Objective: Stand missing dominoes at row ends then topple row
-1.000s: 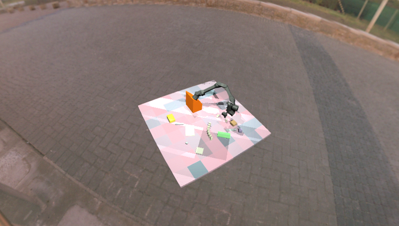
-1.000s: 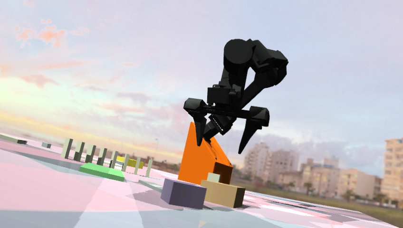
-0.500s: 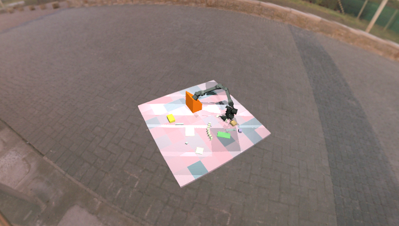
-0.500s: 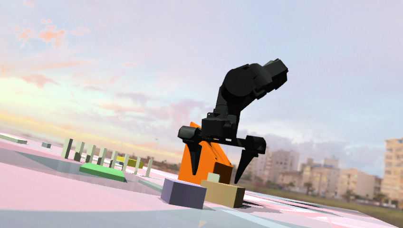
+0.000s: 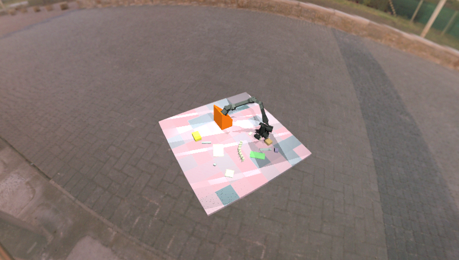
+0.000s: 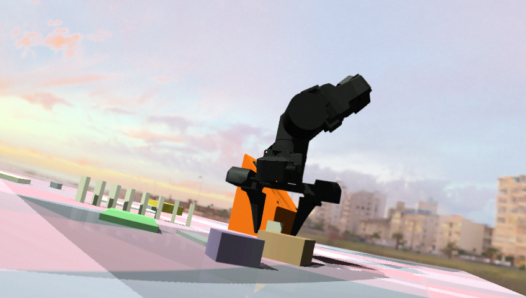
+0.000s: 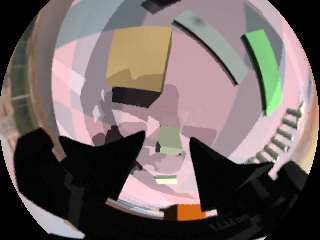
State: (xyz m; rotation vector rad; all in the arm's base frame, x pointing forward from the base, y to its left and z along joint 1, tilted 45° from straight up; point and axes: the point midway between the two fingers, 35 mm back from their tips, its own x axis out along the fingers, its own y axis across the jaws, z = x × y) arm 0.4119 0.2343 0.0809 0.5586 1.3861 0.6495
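Now: the tan block 80 mm ahead of my gripper tip, 50 mm to the left of it and 10 mm below it. The rest, counted from my gripper tip: cream tile: 530 mm to the right, 160 mm ahead, 20 mm below; green slab: 170 mm to the right, 150 mm ahead, 20 mm below; purple block: 220 mm ahead, 40 mm to the left, 10 mm below.
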